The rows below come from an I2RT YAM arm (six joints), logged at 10 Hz.
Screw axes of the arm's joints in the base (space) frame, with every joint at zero. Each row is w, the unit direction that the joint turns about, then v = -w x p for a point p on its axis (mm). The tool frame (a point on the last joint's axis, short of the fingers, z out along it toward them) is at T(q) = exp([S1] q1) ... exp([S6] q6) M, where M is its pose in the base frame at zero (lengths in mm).
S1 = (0, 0, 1, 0, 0, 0)
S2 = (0, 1, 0, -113.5, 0, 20)
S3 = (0, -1, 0, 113.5, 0, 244)
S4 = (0, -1, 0, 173.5, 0, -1)
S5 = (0, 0, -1, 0, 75, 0)
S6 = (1, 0, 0, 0, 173.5, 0)
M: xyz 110.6 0 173.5 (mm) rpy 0 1.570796 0 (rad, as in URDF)
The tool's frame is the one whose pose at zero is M.
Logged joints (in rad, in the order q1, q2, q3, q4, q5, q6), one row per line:
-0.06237 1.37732 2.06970 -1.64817 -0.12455 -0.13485
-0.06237 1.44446 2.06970 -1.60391 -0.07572 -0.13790
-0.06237 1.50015 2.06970 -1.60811 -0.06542 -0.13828
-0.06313 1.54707 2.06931 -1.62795 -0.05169 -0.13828
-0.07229 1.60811 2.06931 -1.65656 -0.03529 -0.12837
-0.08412 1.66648 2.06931 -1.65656 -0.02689 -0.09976
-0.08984 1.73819 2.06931 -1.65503 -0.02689 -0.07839
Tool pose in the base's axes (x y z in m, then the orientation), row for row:
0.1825 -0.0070 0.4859 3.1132 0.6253 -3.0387
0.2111 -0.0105 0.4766 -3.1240 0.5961 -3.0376
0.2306 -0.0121 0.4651 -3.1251 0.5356 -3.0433
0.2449 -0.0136 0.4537 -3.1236 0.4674 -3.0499
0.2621 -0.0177 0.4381 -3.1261 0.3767 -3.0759
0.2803 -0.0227 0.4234 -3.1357 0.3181 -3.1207
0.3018 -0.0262 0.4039 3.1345 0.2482 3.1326
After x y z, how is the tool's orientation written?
As angles about the fixed x, y, z axes (roll, pitch, yaw), in radians.
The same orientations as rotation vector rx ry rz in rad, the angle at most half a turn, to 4 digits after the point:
-0.1410 2.5135 0.0775
-0.1254 2.5423 0.0183
-0.1221 2.6030 0.0137
-0.1168 2.6713 0.0051
-0.0867 2.7632 -0.0041
-0.0282 2.8233 -0.0036
0.0117 2.8933 0.0086

